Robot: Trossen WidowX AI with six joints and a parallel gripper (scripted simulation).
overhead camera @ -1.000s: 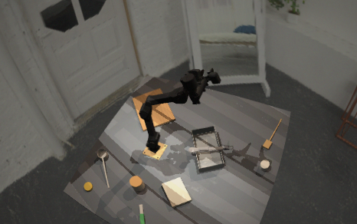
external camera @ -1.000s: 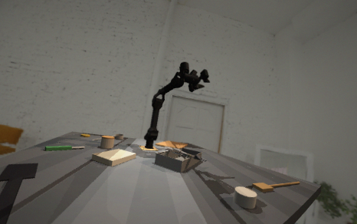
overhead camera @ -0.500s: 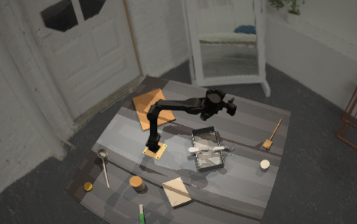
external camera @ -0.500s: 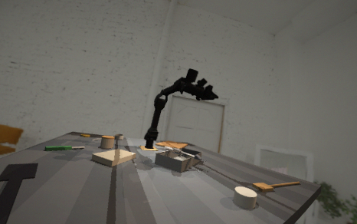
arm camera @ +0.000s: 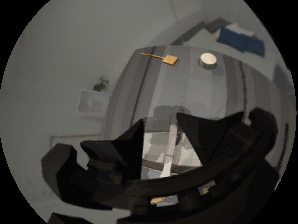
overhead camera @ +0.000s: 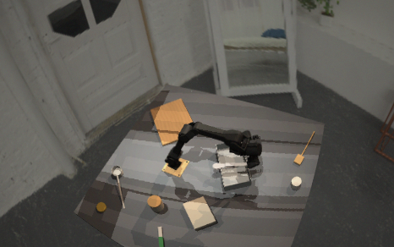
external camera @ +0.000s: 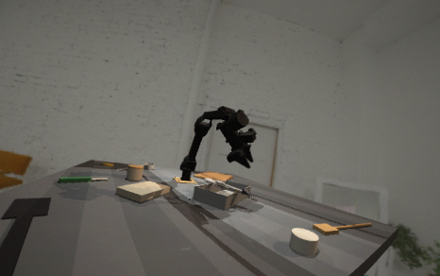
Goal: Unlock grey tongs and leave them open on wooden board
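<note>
Right now my gripper tip is 15 cm above the metal roasting tin, 11 cm past it and 5 cm to the left of it. From my gripper tip the other things lie so: wooden board (66 cm behind, 17 cm below, 10 cm to the left); then white cylinder (29 cm ahead, 16 cm below).
</note>
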